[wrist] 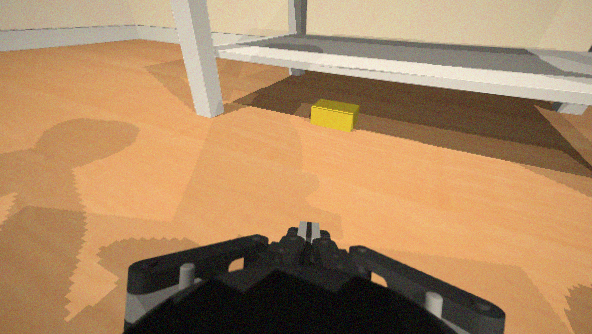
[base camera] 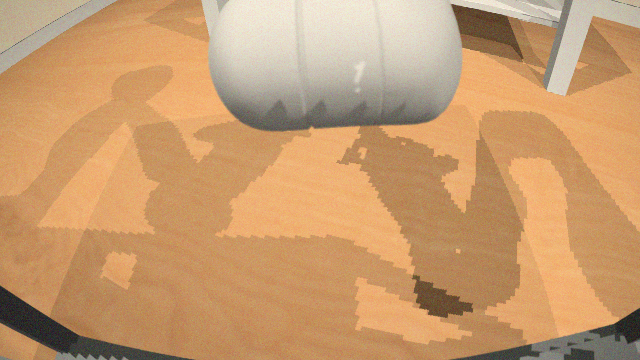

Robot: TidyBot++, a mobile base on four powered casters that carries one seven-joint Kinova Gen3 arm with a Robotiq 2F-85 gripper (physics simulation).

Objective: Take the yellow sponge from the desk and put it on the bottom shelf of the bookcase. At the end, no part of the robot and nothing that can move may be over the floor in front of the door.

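Places are measured from the arm's base along level axes (x right, y ahead, z up), in metres.
Pixels of known places: gripper, between the fingertips: (wrist: 308,235).
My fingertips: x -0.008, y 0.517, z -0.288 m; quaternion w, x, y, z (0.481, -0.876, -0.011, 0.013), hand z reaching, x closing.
Note:
Behind a point stands the place of what it marks.
A yellow block, the sponge (wrist: 335,117) @[z -0.367, x 0.019, y 0.932 m], sits on the floor in the wrist view, at the edge of the dark shadow under a low white board (wrist: 400,71) @[z -0.246, x 0.116, y 0.858 m]. It does not show in the base camera view. My gripper (wrist: 308,235) @[z -0.288, x -0.008, y 0.517 m] is shut, with its fingertips together and nothing between them. In the wrist view it is lower than the sponge, with floor showing between them. The low board is part of white furniture with square legs; I cannot tell if this is the desk or the bookcase. The door does not show.
A white leg (base camera: 570,55) @[z -0.297, x 0.492, y 0.664 m] (wrist: 200,65) @[z -0.272, x -0.291, y 0.941 m] of the furniture stands on the wooden floor. My rounded white arm link (base camera: 335,60) @[z -0.100, x 0.003, y 0.205 m] hides the top middle of the base camera view. A wall with a pale baseboard (base camera: 45,37) @[z -0.365, x -1.605, y 1.592 m] (wrist: 75,40) @[z -0.373, x -1.524, y 1.833 m] runs behind and to the left.

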